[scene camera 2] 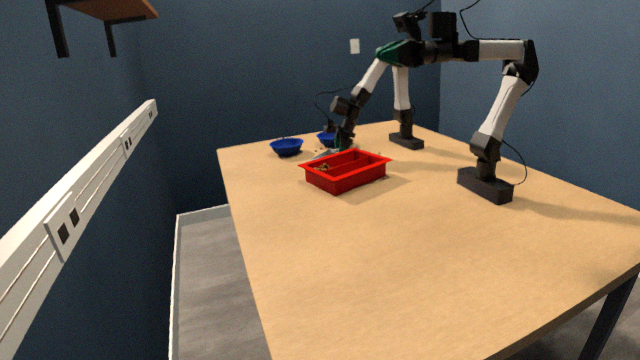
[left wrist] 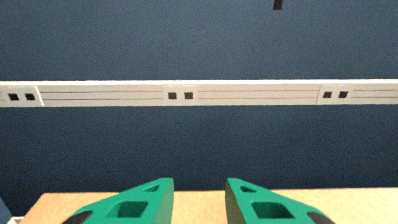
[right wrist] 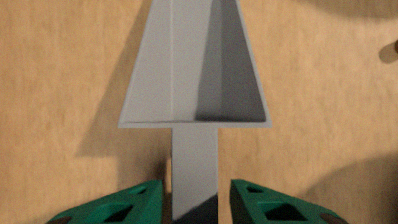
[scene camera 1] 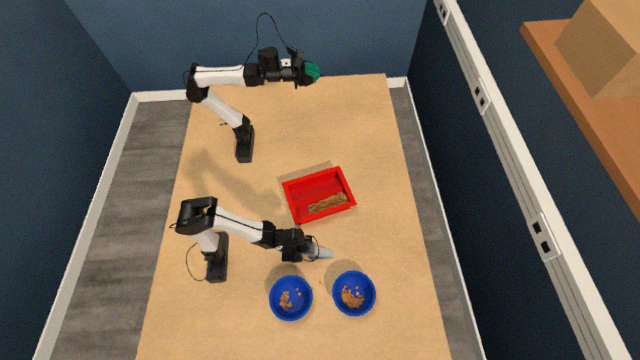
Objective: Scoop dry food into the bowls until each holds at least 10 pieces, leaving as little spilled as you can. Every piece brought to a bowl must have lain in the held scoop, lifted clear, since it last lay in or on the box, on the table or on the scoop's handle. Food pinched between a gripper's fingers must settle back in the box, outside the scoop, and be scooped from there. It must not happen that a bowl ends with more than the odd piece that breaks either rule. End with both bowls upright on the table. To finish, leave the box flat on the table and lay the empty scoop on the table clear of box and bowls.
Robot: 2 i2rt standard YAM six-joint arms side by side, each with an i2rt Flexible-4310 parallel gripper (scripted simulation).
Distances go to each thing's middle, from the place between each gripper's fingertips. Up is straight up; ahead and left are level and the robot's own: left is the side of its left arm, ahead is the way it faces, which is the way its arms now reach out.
Labels:
My right hand is 40 mm short of the grey scoop [right wrist: 194, 74] and 20 mm above it. From my right hand the other things lie so: red box [scene camera 2: 351, 168] (50 mm ahead, 260 mm to the left, 10 mm above).
The red box lies 10 mm ahead of my left hand [scene camera 2: 378, 55], 320 mm to the right of it and 400 mm below it. The rest, counted from my left hand: grey scoop 10 mm ahead, 570 mm to the right, 430 mm below.

